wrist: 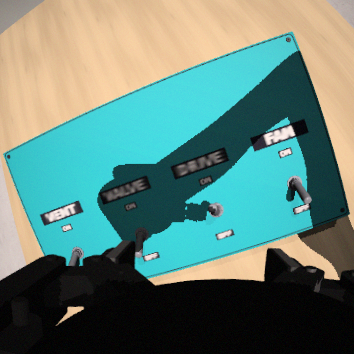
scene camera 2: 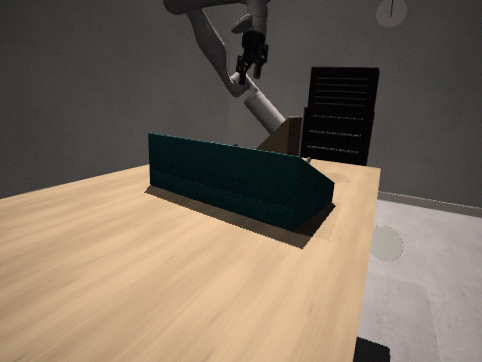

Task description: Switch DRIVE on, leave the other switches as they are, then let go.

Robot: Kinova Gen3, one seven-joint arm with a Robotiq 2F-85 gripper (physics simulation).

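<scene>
The teal switch panel (scene camera 2: 220,175) (wrist: 150,120) stands on the table, its back toward the scene camera. In the wrist view the DRIVE lever (wrist: 215,209) is short and foreshortened, tilted to the ON side, away from its OFF label. The VENT lever (wrist: 75,257), VALVE lever (wrist: 140,244) and FAN lever (wrist: 301,190) lean to their OFF sides. The VENT lever is partly hidden by the gripper. My gripper (scene camera 2: 250,75) (wrist: 199,261) is open and empty, high above the panel and apart from the levers.
The panel stands on a wooden table (scene camera 2: 175,290) (wrist: 100,65), whose right edge borders the floor. A brown board (scene camera 2: 294,135) stands behind the panel near the arm's base. A tall black cabinet (scene camera 2: 340,111) stands farther back. The arm's shadow falls across the panel.
</scene>
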